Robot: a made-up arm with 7 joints.
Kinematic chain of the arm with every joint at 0, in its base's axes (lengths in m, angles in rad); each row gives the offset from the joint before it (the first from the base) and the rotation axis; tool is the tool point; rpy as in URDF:
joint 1: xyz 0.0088 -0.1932 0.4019 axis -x
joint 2: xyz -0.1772 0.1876 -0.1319 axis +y
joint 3: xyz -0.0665 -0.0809 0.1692 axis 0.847 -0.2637 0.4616
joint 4: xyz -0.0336 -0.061 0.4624 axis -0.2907 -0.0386 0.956
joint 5: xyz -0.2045 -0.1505 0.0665 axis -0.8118 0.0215 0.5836
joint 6: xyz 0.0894 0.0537 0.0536 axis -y
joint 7: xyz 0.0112 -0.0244 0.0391 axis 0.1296 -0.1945 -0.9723
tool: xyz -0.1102 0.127 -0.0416 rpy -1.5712 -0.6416 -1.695
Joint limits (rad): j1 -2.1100..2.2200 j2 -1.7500..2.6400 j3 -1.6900..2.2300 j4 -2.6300..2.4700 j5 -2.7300..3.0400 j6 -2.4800..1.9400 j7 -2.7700..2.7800
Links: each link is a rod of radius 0.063 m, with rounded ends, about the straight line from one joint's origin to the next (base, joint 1, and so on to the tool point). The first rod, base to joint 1, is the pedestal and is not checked.
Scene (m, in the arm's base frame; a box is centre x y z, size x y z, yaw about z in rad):
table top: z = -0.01
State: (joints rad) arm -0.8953 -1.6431 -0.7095 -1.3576 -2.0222 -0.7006 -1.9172
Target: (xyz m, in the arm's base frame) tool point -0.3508 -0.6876 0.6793
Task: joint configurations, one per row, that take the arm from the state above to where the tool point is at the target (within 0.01 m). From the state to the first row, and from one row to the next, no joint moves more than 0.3 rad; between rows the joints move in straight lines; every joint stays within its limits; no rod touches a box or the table.
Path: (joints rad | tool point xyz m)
1: -1.1382 -1.6204 -0.8185 -1.5898 -2.1260 -0.6987 -1.9473 | -0.5023 0.2921 0.9125
2: -1.3812 -1.5978 -0.9276 -1.8219 -2.2299 -0.6968 -1.9773 | -0.4379 0.0059 1.0468
3: -1.6241 -1.5751 -1.0366 -2.0541 -2.3337 -0.6949 -2.0074 | -0.3869 -0.2944 1.0323
4: -1.8671 -1.5524 -1.1457 -2.2863 -2.4375 -0.6929 -2.0375 | -0.3567 -0.5396 0.8925
5: -2.1100 -1.5298 -1.2547 -2.5184 -2.5414 -0.6910 -2.0675 | -0.3508 -0.6876 0.6793

